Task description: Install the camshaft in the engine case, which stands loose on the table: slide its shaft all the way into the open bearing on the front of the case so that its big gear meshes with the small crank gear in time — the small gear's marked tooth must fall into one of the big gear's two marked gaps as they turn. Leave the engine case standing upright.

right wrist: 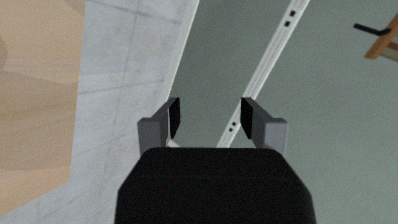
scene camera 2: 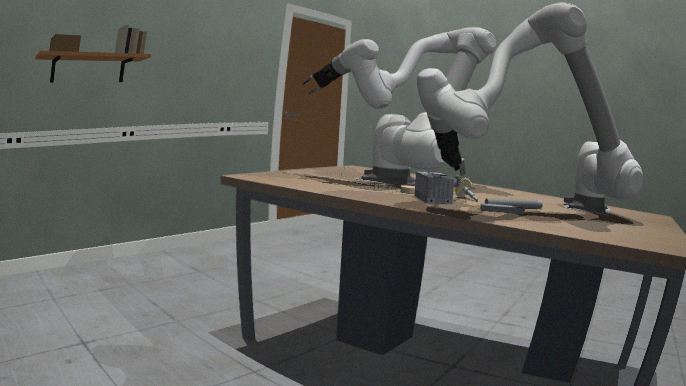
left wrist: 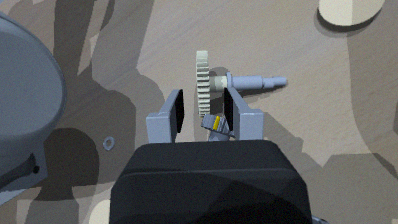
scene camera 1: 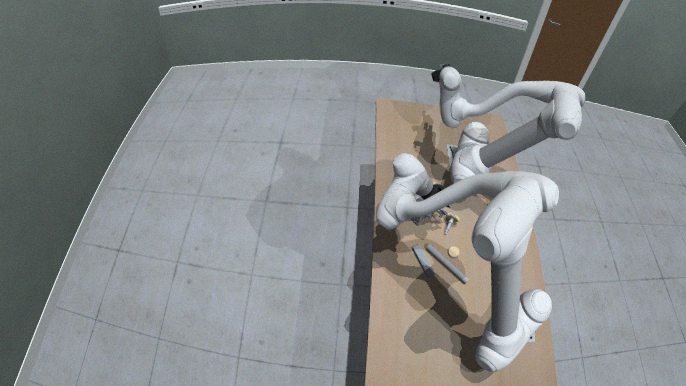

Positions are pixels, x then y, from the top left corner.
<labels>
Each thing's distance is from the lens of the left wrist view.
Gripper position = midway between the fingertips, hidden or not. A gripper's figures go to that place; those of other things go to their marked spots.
left gripper [left wrist: 203,101]: 0.17 m
camshaft [left wrist: 206,84]: 0.20 m
</labels>
